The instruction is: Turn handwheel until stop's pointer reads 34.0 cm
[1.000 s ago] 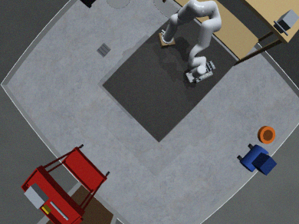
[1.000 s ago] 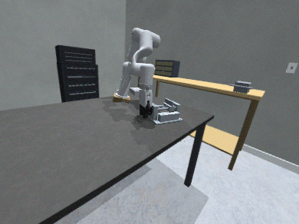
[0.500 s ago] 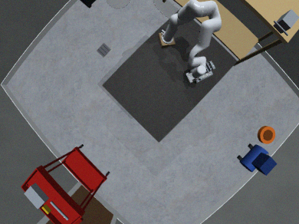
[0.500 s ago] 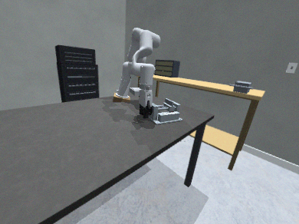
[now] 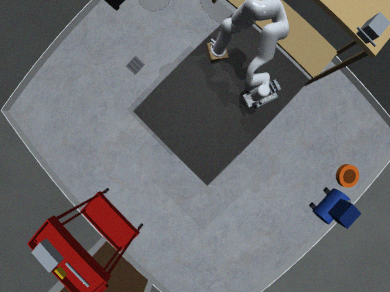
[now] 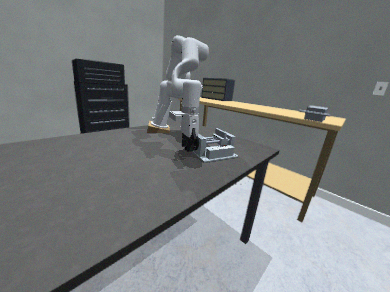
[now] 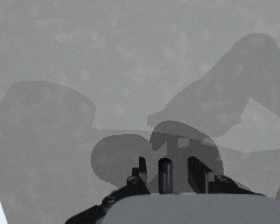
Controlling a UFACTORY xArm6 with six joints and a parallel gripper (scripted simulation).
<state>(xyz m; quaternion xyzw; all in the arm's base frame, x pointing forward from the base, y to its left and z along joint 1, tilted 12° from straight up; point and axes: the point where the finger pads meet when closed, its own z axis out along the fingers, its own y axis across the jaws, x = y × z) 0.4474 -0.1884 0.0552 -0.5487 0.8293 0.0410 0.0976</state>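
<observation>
Right now the upright knob is 10 mm ahead of my hand, 10 mm to the left of it and 10 mm below it. Round my hand: handwheel 10 mm ahead, 20 mm to the left, 10 mm below; sliding stop 70 mm ahead, 180 mm to the left, 20 mm above.
</observation>
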